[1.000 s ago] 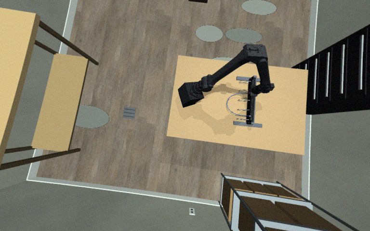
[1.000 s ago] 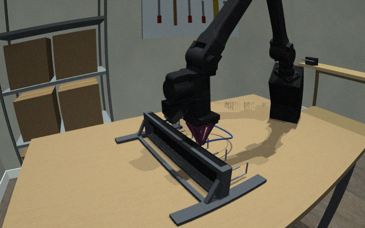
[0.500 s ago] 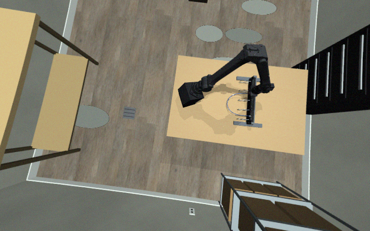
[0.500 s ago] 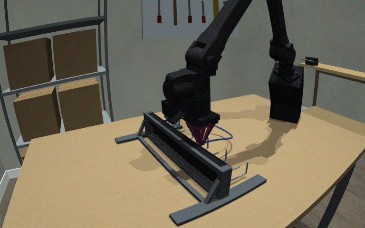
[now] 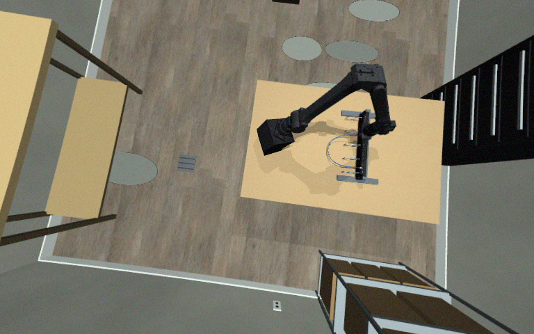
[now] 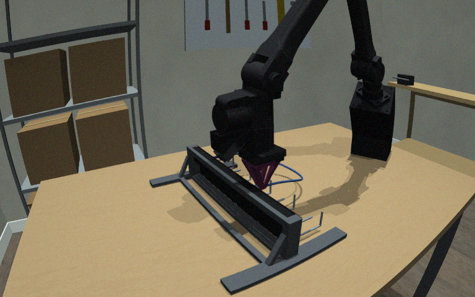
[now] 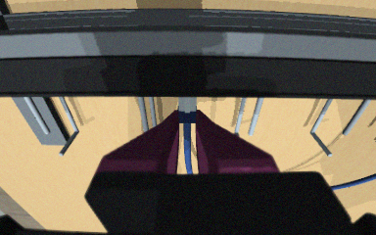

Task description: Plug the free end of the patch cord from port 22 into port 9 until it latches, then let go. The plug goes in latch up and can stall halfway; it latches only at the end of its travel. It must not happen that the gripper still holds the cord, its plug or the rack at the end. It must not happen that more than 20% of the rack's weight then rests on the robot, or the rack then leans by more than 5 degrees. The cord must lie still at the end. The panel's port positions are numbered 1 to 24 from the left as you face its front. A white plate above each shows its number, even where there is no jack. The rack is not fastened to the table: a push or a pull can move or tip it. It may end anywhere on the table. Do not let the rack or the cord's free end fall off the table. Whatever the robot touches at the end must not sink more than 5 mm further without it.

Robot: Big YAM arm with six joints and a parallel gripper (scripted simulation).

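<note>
Now: the grey plug 20 mm ahead of my hand and 10 mm to the left of it.
</note>
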